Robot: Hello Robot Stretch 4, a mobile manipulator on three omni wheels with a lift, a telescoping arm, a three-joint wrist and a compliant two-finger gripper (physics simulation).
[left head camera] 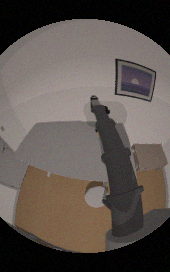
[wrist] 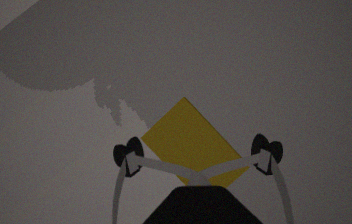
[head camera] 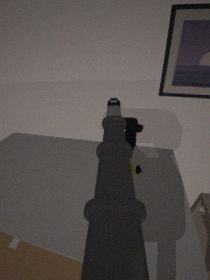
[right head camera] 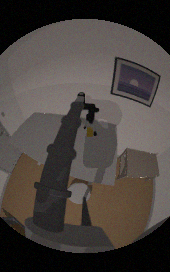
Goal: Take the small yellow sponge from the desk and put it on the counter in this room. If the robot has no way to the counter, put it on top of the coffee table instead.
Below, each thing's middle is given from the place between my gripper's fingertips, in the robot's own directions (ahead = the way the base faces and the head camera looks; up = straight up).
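Framed sunset picture (right head camera: 131, 80): 230 mm ahead of my hand, 470 mm to the right, 590 mm above. Small yellow sponge (wrist: 183, 136): right at my hand.
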